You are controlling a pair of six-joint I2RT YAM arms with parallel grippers.
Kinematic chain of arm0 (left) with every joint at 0, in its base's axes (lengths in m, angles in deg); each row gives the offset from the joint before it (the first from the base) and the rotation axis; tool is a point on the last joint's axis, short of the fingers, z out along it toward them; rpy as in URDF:
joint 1: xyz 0 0 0.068 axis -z
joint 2: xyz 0.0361 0.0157 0.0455 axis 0.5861 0.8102 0
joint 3: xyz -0.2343 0.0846 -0.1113 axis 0.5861 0.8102 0
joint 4: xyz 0.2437 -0.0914 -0.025 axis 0.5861 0.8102 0
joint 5: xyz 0.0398 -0.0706 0.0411 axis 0.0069 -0.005 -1
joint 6: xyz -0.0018 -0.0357 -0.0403 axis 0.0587 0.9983 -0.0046
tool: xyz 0 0 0 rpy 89.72 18.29 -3.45
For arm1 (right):
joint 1: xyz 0 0 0.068 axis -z
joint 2: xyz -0.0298 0.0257 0.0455 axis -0.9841 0.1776 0
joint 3: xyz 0.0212 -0.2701 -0.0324 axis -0.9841 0.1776 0
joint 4: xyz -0.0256 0.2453 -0.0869 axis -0.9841 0.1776 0
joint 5: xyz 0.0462 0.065 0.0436 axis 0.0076 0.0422 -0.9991
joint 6: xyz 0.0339 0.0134 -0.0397 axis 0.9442 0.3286 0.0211
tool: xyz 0 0 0 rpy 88.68 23.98 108.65
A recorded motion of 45 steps. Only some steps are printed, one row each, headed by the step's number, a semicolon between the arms.
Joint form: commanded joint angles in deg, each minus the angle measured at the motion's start. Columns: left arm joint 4, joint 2, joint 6, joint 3, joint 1, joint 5; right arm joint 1, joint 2, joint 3, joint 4, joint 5, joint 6.
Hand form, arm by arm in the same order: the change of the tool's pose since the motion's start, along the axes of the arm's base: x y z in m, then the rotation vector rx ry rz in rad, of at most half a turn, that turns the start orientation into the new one. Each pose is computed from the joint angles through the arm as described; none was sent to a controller.
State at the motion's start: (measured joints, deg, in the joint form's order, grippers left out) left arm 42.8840 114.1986 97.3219 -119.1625 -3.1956 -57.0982; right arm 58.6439 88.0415 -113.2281 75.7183 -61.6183 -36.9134
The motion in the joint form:
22: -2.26 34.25 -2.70 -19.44 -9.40 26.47; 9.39 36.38 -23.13 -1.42 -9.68 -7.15
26: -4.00 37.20 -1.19 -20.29 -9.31 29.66; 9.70 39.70 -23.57 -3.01 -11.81 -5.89
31: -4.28 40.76 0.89 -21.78 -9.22 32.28; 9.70 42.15 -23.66 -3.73 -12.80 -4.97
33: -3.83 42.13 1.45 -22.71 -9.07 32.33; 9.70 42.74 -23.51 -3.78 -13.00 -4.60
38: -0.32 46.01 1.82 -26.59 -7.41 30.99; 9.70 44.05 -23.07 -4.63 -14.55 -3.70
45: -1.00 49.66 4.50 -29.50 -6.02 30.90; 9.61 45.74 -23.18 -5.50 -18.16 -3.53
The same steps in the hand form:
22: 0.1323 -0.0109 -0.1226 -0.1565 0.3131 -0.2041; 0.1525 -0.0127 -0.0972 0.0064 0.2026 0.0367
26: 0.1380 -0.0161 -0.1390 -0.2027 0.3502 -0.2276; 0.1615 -0.0120 -0.1181 0.0441 0.2370 0.0345
31: 0.1435 -0.0208 -0.1592 -0.2400 0.4149 -0.2325; 0.1659 -0.0106 -0.1356 0.0611 0.2728 0.0299
33: 0.1455 -0.0231 -0.1661 -0.2403 0.4359 -0.2262; 0.1662 -0.0104 -0.1408 0.0650 0.2871 0.0259
38: 0.1466 -0.0387 -0.1824 -0.2037 0.4934 -0.2218; 0.1673 -0.0092 -0.1522 0.0919 0.3122 0.0271
45: 0.1501 -0.0540 -0.1978 -0.2172 0.5231 -0.2110; 0.1695 -0.0058 -0.1634 0.1423 0.3373 0.0602

